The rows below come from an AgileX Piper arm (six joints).
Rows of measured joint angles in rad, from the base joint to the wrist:
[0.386, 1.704, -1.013, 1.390, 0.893, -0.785]
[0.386, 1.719, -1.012, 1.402, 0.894, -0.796]
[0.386, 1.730, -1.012, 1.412, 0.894, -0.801]
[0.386, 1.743, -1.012, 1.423, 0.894, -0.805]
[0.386, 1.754, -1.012, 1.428, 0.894, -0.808]
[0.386, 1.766, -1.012, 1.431, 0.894, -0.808]
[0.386, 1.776, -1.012, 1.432, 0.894, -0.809]
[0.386, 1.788, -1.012, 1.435, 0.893, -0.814]
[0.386, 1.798, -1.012, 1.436, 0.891, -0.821]
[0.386, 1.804, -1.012, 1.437, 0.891, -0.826]
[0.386, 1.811, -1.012, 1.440, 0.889, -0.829]
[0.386, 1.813, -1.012, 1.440, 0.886, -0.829]
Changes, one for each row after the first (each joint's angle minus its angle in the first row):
[0.000, 0.015, 0.001, 0.012, 0.001, -0.011]
[0.000, 0.026, 0.001, 0.022, 0.001, -0.016]
[0.000, 0.039, 0.001, 0.033, 0.001, -0.020]
[0.000, 0.050, 0.001, 0.038, 0.001, -0.023]
[0.000, 0.062, 0.001, 0.041, 0.001, -0.023]
[0.000, 0.072, 0.001, 0.042, 0.001, -0.024]
[0.000, 0.084, 0.001, 0.045, 0.000, -0.029]
[0.000, 0.094, 0.001, 0.046, -0.002, -0.036]
[0.000, 0.100, 0.001, 0.047, -0.002, -0.041]
[0.000, 0.107, 0.001, 0.050, -0.004, -0.044]
[0.000, 0.109, 0.001, 0.050, -0.007, -0.044]

